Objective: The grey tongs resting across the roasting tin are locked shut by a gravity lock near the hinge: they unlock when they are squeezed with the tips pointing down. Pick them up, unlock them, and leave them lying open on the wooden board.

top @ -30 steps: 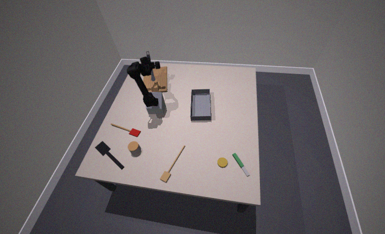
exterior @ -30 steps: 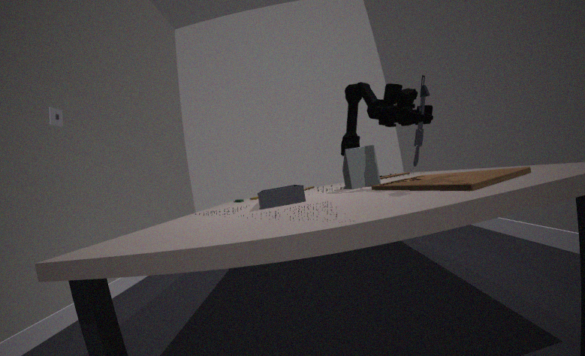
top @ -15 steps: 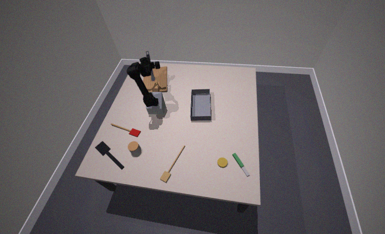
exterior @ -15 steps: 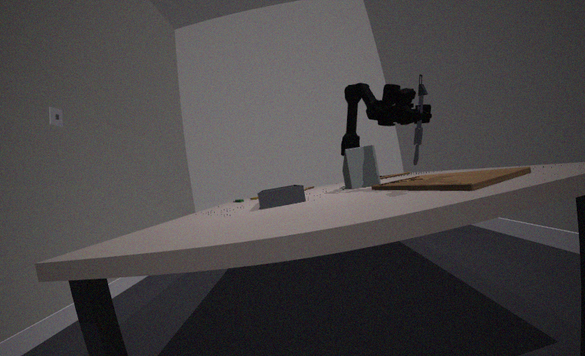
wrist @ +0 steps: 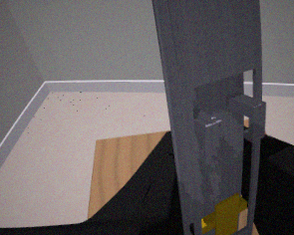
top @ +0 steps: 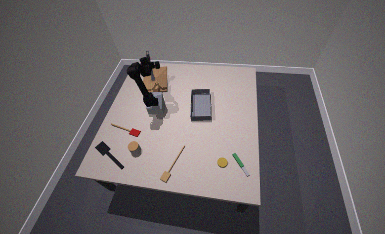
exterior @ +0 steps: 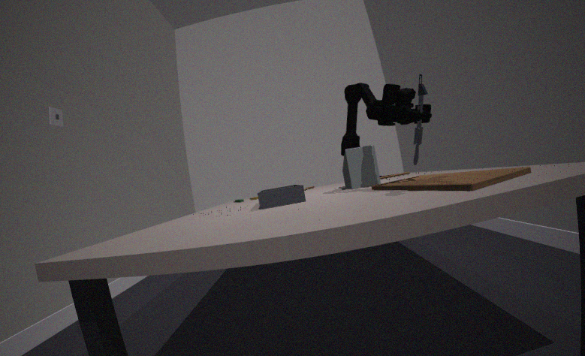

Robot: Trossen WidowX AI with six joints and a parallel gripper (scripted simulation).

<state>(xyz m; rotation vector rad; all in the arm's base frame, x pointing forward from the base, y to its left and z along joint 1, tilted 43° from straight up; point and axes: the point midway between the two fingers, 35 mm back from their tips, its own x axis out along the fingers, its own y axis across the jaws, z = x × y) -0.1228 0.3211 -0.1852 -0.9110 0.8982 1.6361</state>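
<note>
Now: the yellow lock piece 1 cm ahead of my gripper tip, 3 cm to the right of it and 1 cm above it. Round my gripper tip: red spatula (7 cm behind, 61 cm to the right, 19 cm below); roasting tin (50 cm ahead, 31 cm to the right, 17 cm below); wooden board (1 cm to the right, 19 cm below).
</note>
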